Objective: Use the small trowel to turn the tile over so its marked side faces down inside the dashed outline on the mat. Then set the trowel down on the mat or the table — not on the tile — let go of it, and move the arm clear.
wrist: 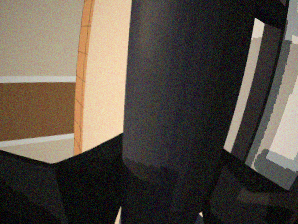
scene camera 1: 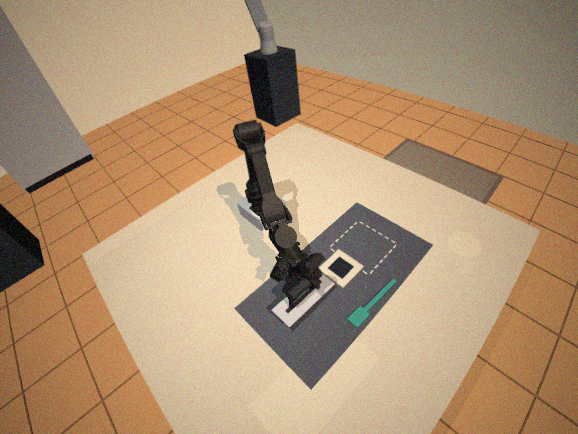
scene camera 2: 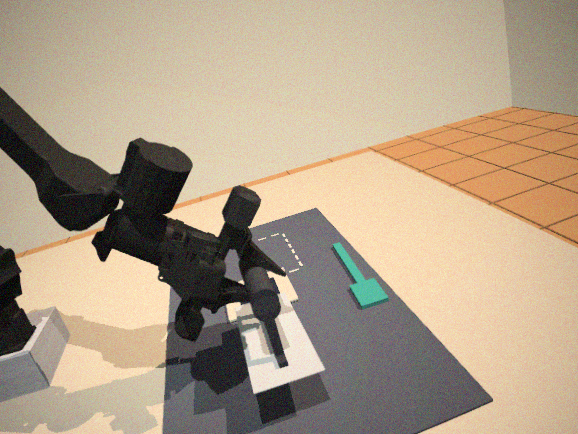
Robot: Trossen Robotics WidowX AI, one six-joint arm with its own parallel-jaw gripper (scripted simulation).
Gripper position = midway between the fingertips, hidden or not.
Note:
The gripper (scene camera 2: 279, 286) carries a dark-handled float (scene camera 2: 278, 351). Also in view: a teal trowel (scene camera 2: 368, 293) and a grey mat (scene camera 1: 310, 346).
The dark-handled float also shows in the wrist view (wrist: 194, 84) and in scene camera 1 (scene camera 1: 300, 298). The gripper is seen too in the wrist view (wrist: 168, 138) and in scene camera 1 (scene camera 1: 315, 289). The wrist view does not show the teal trowel, which is hidden by the dark-handled float.

